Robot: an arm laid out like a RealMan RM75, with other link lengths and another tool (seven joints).
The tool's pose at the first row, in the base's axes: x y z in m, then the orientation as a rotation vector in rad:
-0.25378 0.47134 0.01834 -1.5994 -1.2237 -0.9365
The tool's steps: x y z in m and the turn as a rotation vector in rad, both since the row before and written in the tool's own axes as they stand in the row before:
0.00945 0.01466 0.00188 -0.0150 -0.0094 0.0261
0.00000 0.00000 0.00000 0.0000 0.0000 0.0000
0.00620 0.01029 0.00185 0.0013 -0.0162 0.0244
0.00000 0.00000 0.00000 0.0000 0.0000 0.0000
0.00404 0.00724 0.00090 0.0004 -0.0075 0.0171
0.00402 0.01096 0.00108 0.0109 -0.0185 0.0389
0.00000 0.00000 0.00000 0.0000 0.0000 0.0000
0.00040 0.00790 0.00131 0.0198 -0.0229 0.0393
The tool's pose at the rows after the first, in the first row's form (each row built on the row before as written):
-0.23728 0.47424 0.02355 -1.6295 -1.2021 -0.9246
-0.23728 0.47424 0.02355 -1.6295 -1.2021 -0.9246
-0.22566 0.47644 0.02637 -1.6500 -1.1910 -0.8967
-0.22566 0.47644 0.02637 -1.6500 -1.1910 -0.8967
-0.21754 0.47751 0.02797 -1.6622 -1.1804 -0.8803
-0.20584 0.47816 0.02838 -1.6823 -1.1596 -0.8346
-0.20584 0.47816 0.02838 -1.6823 -1.1596 -0.8346
-0.19821 0.47829 0.02591 -1.6971 -1.1432 -0.7790

